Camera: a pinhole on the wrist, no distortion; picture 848 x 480 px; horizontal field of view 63.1 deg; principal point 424.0 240.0 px. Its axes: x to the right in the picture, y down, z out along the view. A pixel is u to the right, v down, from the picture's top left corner.
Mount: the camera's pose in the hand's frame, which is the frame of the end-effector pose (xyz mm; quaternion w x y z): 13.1 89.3 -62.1 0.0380 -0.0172 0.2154 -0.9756
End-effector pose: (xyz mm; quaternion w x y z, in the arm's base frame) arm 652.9 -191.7 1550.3 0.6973 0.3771 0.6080 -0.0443
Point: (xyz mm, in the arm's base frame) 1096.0 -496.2 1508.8
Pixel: 426.0 43.9
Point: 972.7 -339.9 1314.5
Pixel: 115.4 187.7
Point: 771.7 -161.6 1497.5
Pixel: 90.2 112.1
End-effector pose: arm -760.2 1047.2 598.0 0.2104 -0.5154 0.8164 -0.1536
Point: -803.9 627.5 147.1
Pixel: outside the picture
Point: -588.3 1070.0 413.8
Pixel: 593.2 200.5
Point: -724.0 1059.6 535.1
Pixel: 581.7 313.5
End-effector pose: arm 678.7 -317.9 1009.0 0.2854 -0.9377 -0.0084 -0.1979
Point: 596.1 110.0 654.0
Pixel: 773.6 242.0
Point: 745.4 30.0 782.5
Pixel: 558.5 287.3
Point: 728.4 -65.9 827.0
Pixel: 565.6 282.8
